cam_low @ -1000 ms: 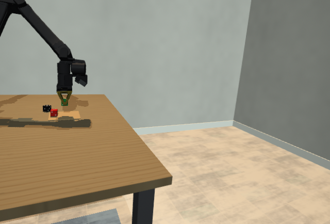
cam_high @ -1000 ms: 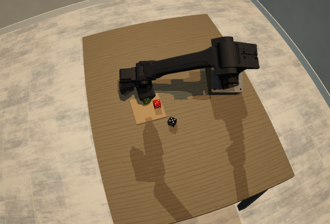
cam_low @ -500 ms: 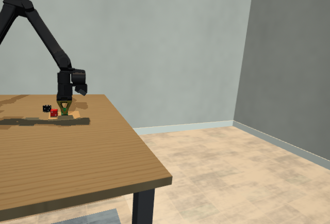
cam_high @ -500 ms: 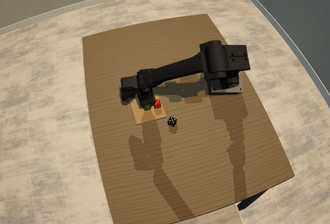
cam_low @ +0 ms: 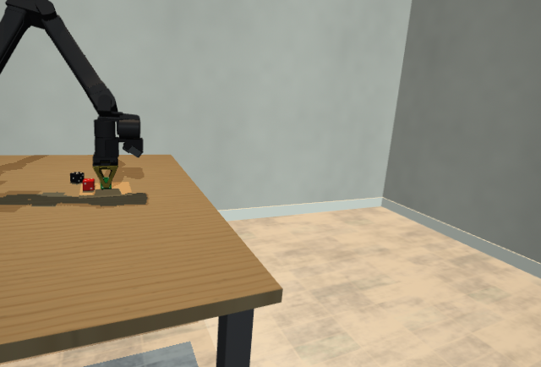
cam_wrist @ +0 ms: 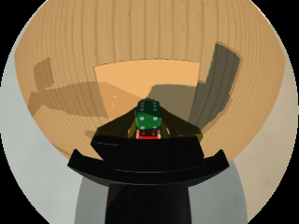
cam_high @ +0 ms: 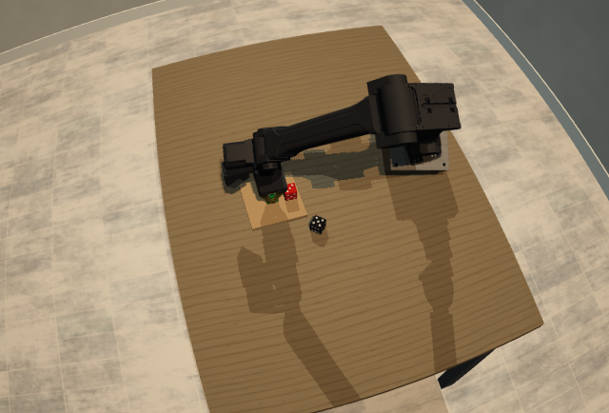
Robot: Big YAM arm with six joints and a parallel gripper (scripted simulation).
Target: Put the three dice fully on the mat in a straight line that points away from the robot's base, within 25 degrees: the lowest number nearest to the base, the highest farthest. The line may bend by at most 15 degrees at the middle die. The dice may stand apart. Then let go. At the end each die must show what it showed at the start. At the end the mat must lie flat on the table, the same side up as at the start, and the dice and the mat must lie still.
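My gripper is now right at the green die. The rest, counted from my hand: black die: 11 cm to the left, 9 cm behind; then tan mat: 2 cm below; then red die: 5 cm behind.
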